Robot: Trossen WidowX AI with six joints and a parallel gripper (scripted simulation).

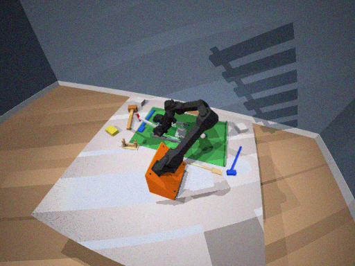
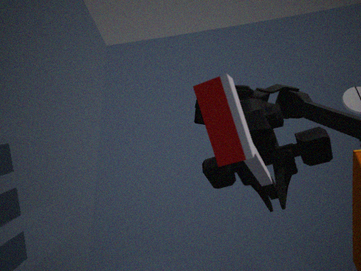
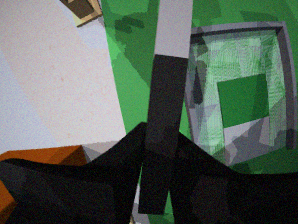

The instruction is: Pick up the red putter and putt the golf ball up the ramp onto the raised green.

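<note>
My gripper tip is now 37 cm to the left of the wooden stick, 13 cm above it and 5 cm past it. The rest, counted from my gripper tip: white golf ball 25 cm to the right, 20 cm ahead, 11 cm below; green putting mat 20 cm ahead, 13 cm below, 8 cm to the right; red putter 11 cm to the left, 3 cm above, 2 cm ahead.
</note>
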